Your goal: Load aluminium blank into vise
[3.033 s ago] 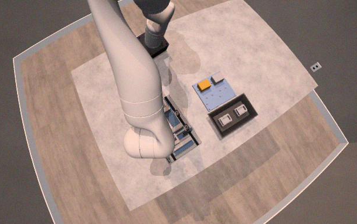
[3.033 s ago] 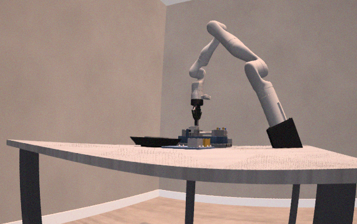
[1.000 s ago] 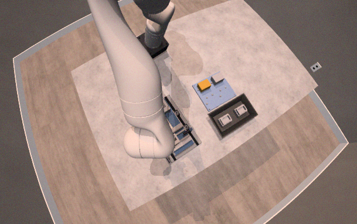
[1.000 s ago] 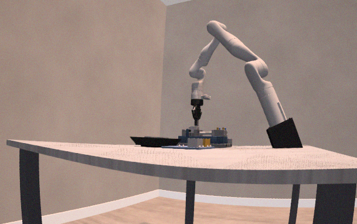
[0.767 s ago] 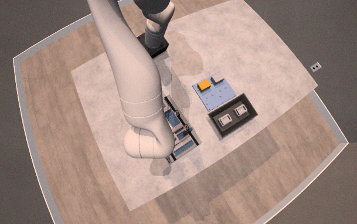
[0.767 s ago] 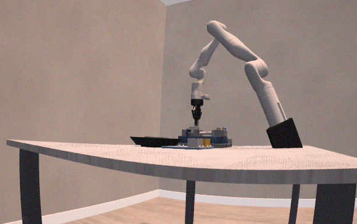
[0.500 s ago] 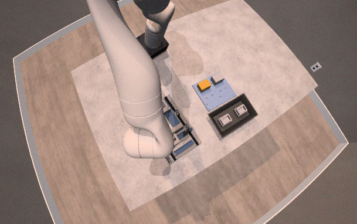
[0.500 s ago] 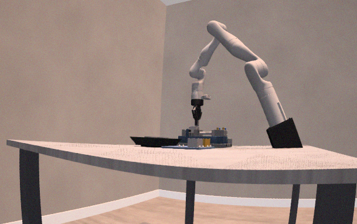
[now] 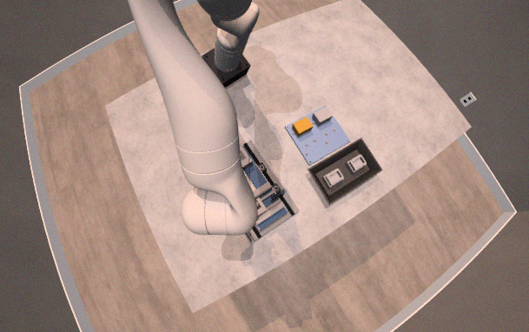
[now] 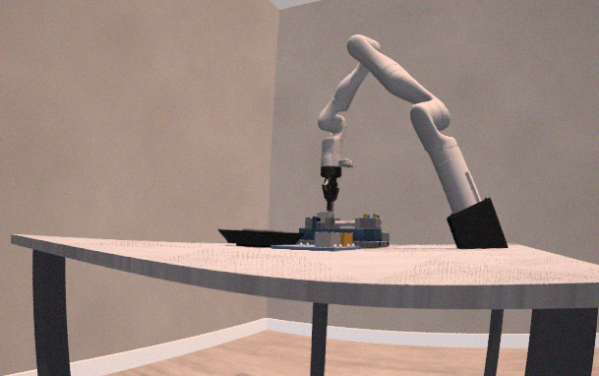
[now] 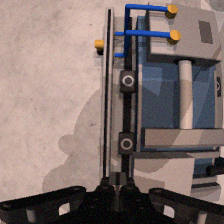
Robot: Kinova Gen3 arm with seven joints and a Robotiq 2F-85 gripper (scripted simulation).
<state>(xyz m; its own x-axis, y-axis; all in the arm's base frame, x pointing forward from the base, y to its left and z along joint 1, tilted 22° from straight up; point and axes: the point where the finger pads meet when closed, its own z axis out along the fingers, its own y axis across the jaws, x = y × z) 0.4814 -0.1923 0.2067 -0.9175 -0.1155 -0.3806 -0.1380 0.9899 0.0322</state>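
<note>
My gripper is now 1 cm past the aluminium blank, 4 cm to the right of it and 4 cm above it. The rest, counted from my hand: blue vise base 8 cm behind, 7 cm to the left, 10 cm below; then brass blank 20 cm behind, 32 cm to the left, 11 cm below.
</note>
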